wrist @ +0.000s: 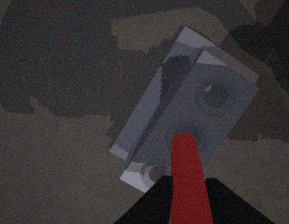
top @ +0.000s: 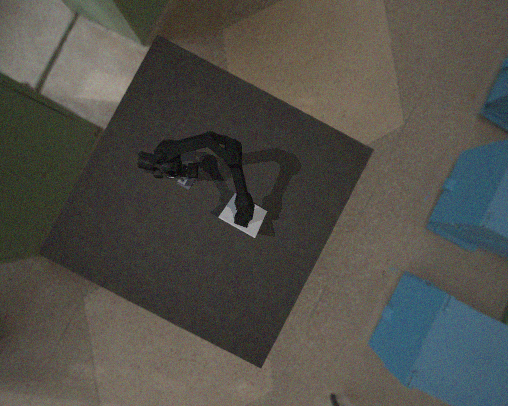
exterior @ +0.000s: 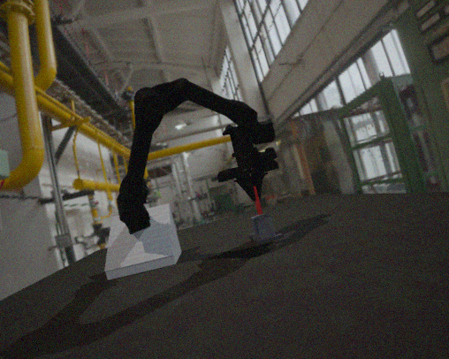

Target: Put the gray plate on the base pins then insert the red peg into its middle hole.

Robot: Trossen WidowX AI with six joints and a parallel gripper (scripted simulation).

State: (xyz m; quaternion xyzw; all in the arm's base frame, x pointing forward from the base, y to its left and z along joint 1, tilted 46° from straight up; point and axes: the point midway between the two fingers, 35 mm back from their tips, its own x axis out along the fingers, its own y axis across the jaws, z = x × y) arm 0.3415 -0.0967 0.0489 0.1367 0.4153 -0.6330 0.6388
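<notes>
My gripper tip is 60 mm above the gray plate. The rest, counted from my gripper tip: red peg right at my gripper tip.
</notes>
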